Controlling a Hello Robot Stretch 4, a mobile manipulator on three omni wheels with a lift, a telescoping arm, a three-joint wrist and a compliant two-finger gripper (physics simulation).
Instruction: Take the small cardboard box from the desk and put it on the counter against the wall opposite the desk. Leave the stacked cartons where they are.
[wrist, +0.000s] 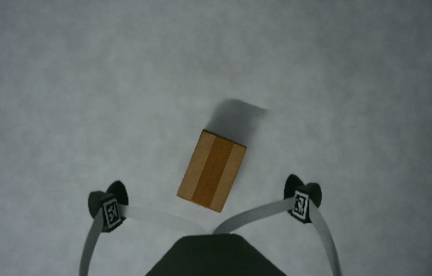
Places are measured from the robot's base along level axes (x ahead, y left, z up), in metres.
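Where they show: hand, tool point: (207, 197).
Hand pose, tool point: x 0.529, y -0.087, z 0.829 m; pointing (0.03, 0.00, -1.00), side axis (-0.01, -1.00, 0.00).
After its pixels a point has its place.
A small brown cardboard box (212, 171) @(x 0.542, y -0.096, z 0.743 m) with a darker tape strip along its top lies on a pale grey surface (350, 90) @(x 0.646, y -0.307, z 0.693 m), near the middle of the wrist view. It is seen from above, with its long side slanting from lower left to upper right. My gripper (205, 201) @(x 0.529, y -0.087, z 0.829 m) is open, with one fingertip well to the left of the box and the other well to the right. Neither fingertip touches the box. The box's near end reaches slightly below the line between the fingertips in the picture. The height of the fingers above it is hard to tell. The counter and the stacked cartons cannot be made out.
The box's dark shadow (234, 117) @(x 0.612, y -0.132, z 0.693 m) falls on the surface beyond its far end. The dark gripper body (215, 257) @(x 0.539, y -0.089, z 0.972 m) covers the bottom middle of the view. No edge of the surface shows.
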